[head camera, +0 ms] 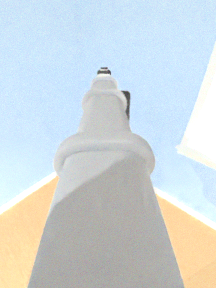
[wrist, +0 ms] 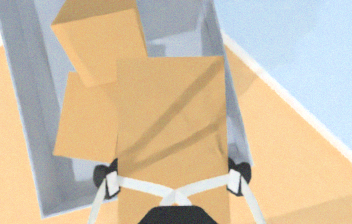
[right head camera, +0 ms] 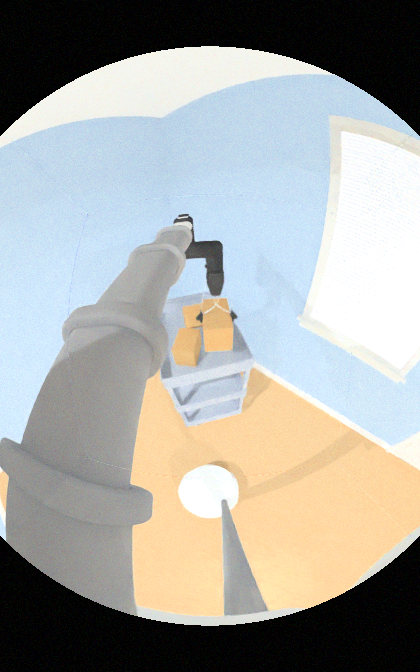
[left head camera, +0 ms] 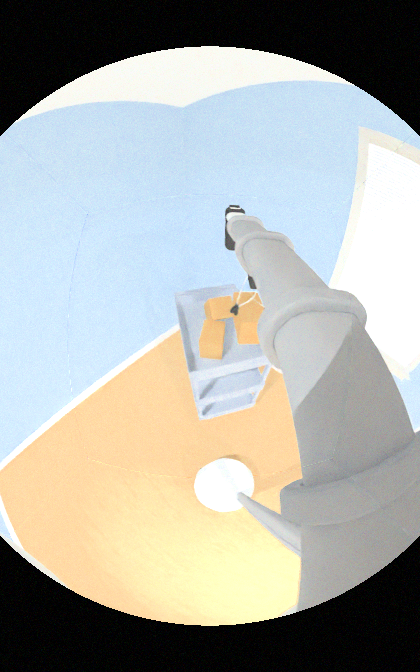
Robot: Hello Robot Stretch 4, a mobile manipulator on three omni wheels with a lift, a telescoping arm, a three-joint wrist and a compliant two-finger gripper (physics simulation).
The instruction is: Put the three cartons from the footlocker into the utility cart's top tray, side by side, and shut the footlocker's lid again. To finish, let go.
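Places are measured from the robot's base along level axes (x ahead, y left, z up), in metres.
Pixels of known places: gripper, fingertip midpoint: (wrist: 173, 169).
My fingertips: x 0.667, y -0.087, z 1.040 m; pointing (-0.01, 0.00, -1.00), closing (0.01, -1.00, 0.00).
Ahead of a thing's pixels: the offset from my fingertips to its top centre.
My gripper (right head camera: 216, 316) (wrist: 173, 169) is shut on a tan carton {dx +0.016, dy +0.000, dz +0.039 m} (left head camera: 248, 327) (right head camera: 218, 330) (wrist: 172, 110), with one fingertip on each side. This carton is over the right part of the utility cart's top tray (left head camera: 227, 367) (right head camera: 207, 373) (wrist: 30, 120); whether its underside touches the tray is hidden. A second carton {dx +0.062, dy +0.155, dz -0.157 m} (left head camera: 212, 340) (right head camera: 186, 347) (wrist: 85, 117) is in the tray, nearer the front and left of the held one. A third carton (left head camera: 219, 308) (right head camera: 192, 315) (wrist: 102, 47) is behind the second, turned at an angle. The footlocker does not show in these views.
The cart stands near the corner of two blue walls (left head camera: 135, 225) (right head camera: 280, 240). A window (left head camera: 390, 250) (right head camera: 370, 225) is on the right wall. Lower shelves (left head camera: 230, 386) (right head camera: 210, 390) show under the top tray. My grey arm (head camera: 107, 215) (left head camera: 340, 360) (right head camera: 100, 360) hides part of the tray.
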